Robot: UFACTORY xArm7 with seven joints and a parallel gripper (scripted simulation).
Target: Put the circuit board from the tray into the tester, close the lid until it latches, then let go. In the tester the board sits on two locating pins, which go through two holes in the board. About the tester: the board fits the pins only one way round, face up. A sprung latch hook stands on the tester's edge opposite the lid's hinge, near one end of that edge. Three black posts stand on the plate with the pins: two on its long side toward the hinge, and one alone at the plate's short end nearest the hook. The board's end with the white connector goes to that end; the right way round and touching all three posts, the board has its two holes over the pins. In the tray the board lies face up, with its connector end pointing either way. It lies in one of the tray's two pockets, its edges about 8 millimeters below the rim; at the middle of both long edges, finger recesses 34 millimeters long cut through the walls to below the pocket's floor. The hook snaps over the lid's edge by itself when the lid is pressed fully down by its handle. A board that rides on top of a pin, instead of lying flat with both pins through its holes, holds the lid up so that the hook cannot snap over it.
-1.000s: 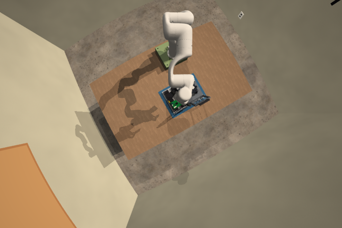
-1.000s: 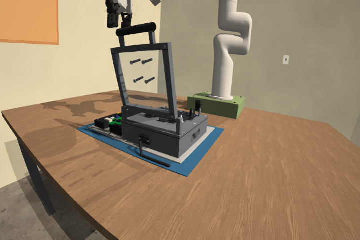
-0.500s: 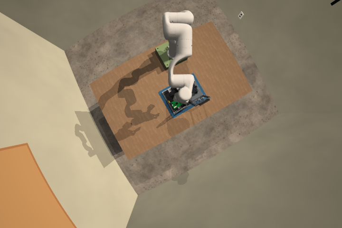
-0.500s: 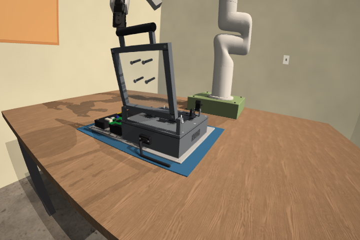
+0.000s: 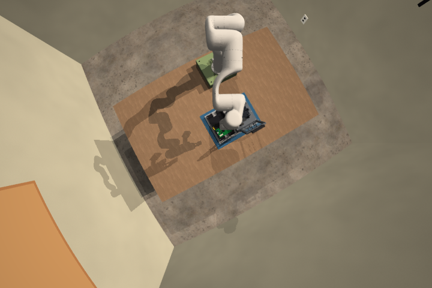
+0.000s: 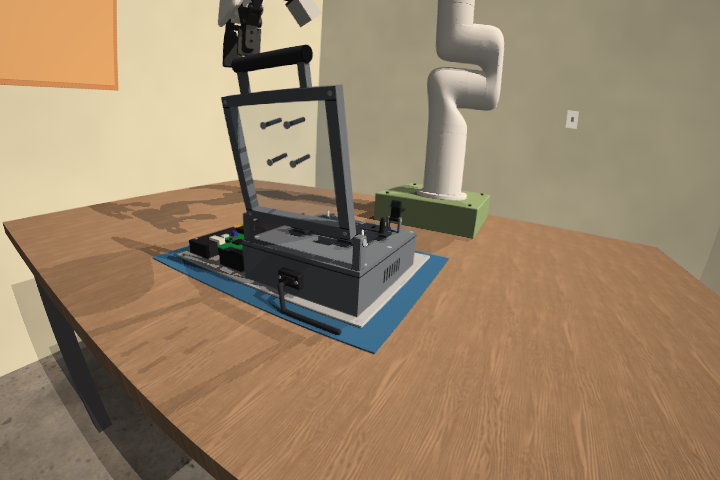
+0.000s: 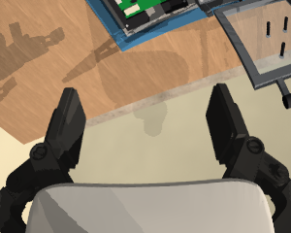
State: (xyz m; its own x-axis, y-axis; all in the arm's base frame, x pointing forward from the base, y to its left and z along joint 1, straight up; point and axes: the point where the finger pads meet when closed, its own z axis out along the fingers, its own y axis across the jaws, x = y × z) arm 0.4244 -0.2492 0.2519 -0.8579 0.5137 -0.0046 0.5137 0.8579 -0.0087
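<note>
Right now the green circuit board is 300 mm below my hand. Also, from my hand: latch hook: 80 mm behind, 240 mm to the left, 230 mm below; then tester lid: 100 mm ahead, 160 mm to the left, 130 mm below.
</note>
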